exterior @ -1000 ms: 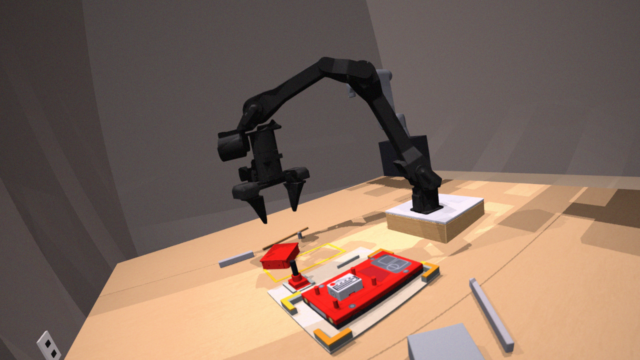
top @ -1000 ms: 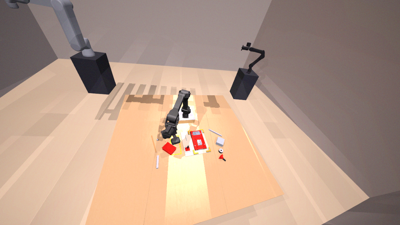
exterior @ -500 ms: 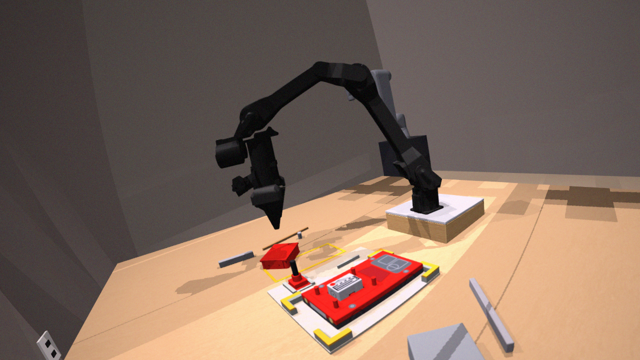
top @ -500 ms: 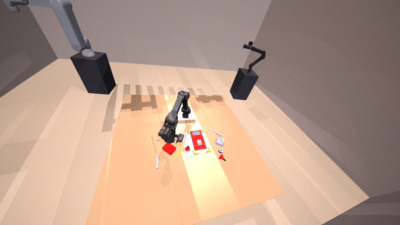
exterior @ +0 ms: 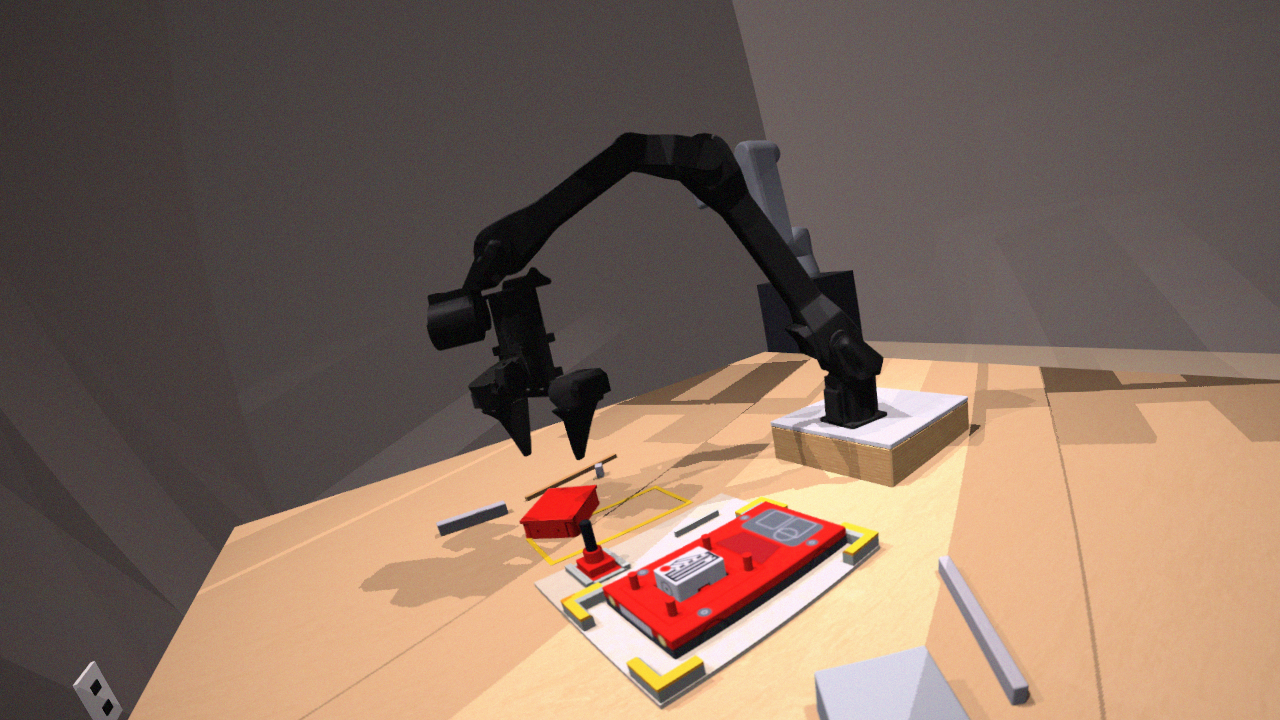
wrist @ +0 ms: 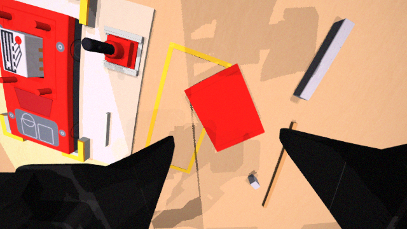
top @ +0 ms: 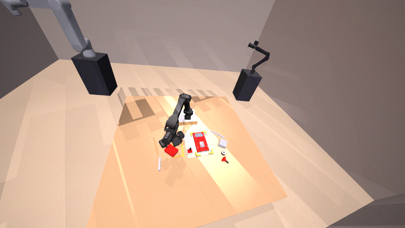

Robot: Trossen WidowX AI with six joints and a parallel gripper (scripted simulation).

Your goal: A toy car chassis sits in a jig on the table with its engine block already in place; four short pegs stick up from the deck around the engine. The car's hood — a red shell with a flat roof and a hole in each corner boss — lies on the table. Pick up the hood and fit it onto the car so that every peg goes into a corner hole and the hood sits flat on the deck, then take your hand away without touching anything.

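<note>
The red hood is 7 cm below my gripper tip, 1 cm to the right of it and 1 cm ahead of it. Round my gripper tip: thin wooden stick (14 cm to the right, 8 cm below, 4 cm behind); grey engine block (26 cm to the left, 6 cm below, 4 cm behind).
</note>
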